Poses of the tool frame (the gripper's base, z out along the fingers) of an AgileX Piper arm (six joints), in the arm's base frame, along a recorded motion.
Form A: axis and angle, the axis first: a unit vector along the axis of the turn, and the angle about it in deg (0 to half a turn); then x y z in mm.
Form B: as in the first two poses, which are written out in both.
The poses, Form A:
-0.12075, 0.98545, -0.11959, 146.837, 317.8, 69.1, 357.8
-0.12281, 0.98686, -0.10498, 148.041, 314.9, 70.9, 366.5
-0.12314, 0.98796, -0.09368, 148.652, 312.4, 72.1, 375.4
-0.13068, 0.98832, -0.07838, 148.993, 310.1, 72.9, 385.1
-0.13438, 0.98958, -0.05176, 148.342, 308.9, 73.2, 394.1
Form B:
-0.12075, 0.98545, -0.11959, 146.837, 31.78, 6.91, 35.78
-0.12281, 0.98686, -0.10498, 148.041, 31.49, 7.09, 36.65
-0.12314, 0.98796, -0.09368, 148.652, 31.24, 7.21, 37.54
-0.13068, 0.98832, -0.07838, 148.993, 31.01, 7.29, 38.51
-0.13438, 0.98958, -0.05176, 148.342, 30.89, 7.32, 39.41

